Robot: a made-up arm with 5 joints.
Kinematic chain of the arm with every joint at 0, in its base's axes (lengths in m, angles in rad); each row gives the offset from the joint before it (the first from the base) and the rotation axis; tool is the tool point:
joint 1: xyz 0 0 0.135 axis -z
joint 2: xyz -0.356 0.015 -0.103 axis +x
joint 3: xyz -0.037 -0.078 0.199 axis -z
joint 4: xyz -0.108 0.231 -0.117 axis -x
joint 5: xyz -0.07 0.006 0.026 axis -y
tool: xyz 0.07 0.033 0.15
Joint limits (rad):
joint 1: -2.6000..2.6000
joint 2: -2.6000..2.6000
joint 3: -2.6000..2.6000
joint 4: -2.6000..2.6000
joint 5: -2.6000..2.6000
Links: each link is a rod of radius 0.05 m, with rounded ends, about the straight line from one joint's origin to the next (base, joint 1, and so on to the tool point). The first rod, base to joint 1, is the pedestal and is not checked.
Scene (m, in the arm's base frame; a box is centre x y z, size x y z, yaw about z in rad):
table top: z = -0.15
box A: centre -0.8 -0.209 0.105 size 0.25 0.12 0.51 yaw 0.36
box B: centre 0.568 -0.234 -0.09 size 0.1 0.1 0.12 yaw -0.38
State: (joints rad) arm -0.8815 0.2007 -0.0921 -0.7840 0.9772
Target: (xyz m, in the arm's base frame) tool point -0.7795 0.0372 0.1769
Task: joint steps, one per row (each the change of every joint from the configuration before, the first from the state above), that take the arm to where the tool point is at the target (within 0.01 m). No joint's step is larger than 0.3 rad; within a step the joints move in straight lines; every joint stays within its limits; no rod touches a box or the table.
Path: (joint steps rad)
1: 0.2371 -0.1011 0.1821 -0.0002 -0.2980
2: 0.2371 -0.1011 0.1820 -0.0001 -0.2980
3: 0.1831 -0.0350 -0.1037 0.0689 0.2337
4: 0.1832 -0.0350 -0.1038 0.0688 0.2337
5: 0.1831 -0.0350 -0.1037 0.0689 0.2337
6: 0.1832 -0.0349 -0.1038 0.0688 0.2337
7: -0.2270 -0.0681 -0.0353 0.0355 0.1733
8: -0.2270 -0.0680 -0.0353 0.0354 0.1733

